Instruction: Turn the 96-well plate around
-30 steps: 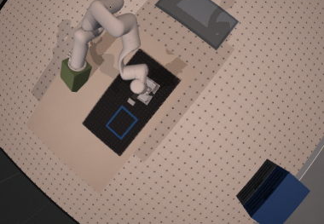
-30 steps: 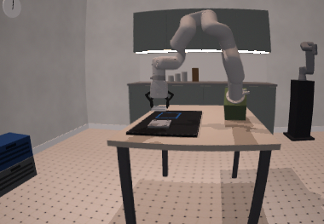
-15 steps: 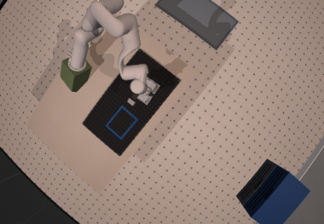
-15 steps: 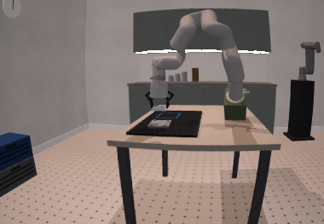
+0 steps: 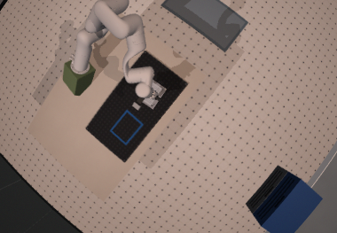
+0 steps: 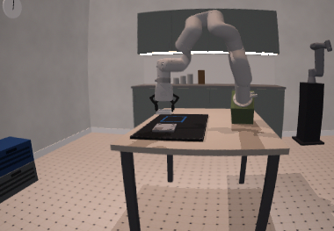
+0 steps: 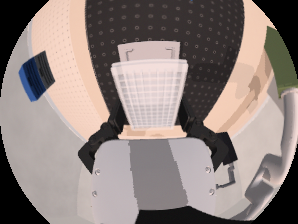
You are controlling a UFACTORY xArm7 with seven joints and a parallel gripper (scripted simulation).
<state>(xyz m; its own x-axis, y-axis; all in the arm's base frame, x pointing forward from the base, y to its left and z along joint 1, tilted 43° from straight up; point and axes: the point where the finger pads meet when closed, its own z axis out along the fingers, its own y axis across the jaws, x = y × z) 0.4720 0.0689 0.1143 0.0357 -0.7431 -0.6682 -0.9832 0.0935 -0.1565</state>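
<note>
Now: the grey plate nest N1 100 mm below my hand. Round my hand: white 96-well plate (10 mm below).
</note>
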